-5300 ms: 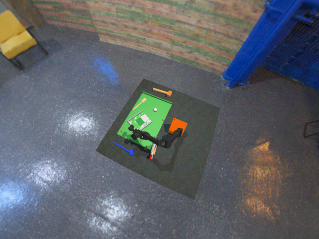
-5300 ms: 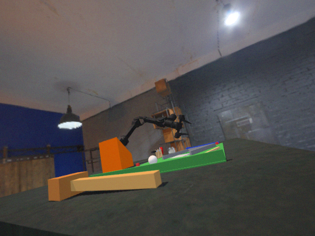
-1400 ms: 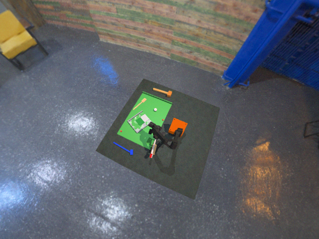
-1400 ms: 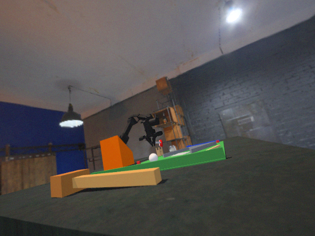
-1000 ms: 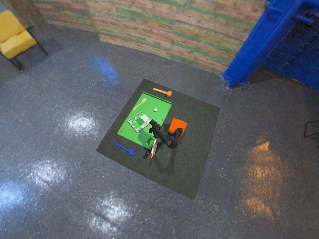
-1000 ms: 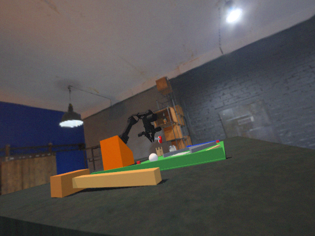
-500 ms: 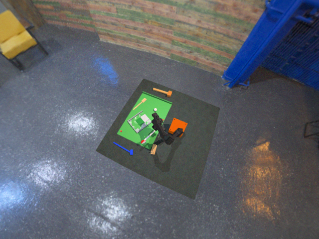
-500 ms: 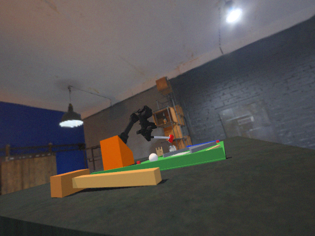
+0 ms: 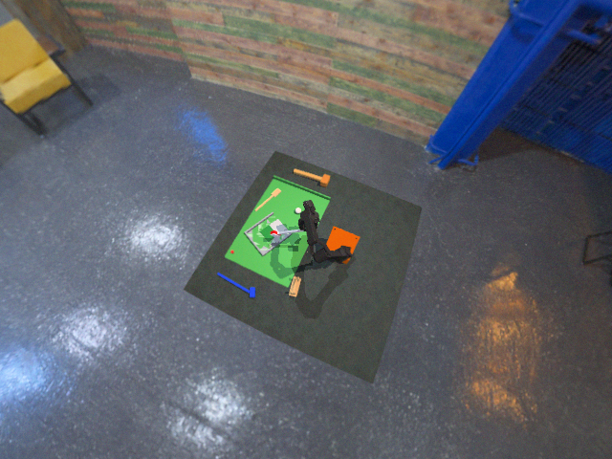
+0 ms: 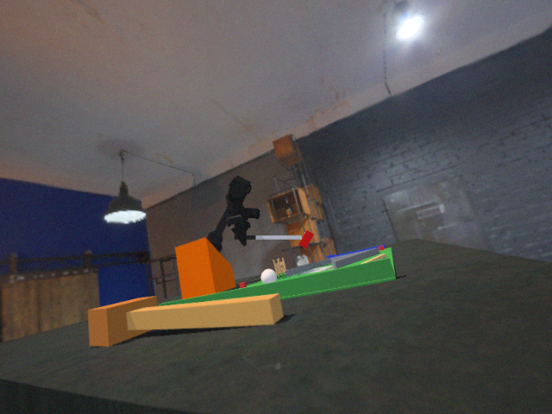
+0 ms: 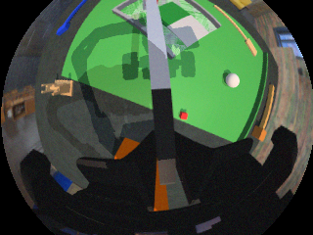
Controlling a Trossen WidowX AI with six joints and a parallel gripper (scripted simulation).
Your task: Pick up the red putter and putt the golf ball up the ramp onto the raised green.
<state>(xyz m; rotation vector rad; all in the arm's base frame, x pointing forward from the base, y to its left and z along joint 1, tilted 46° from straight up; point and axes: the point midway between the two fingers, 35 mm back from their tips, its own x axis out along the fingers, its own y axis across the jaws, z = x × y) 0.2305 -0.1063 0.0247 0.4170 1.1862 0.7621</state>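
Now: the red putter 110 mm ahead of my gripper tip and 40 mm to the left of it. The rest, counted from my gripper tip: white golf ball (140 mm ahead, 190 mm to the right, 120 mm below); blue putter (360 mm ahead, 430 mm to the left, 130 mm below).
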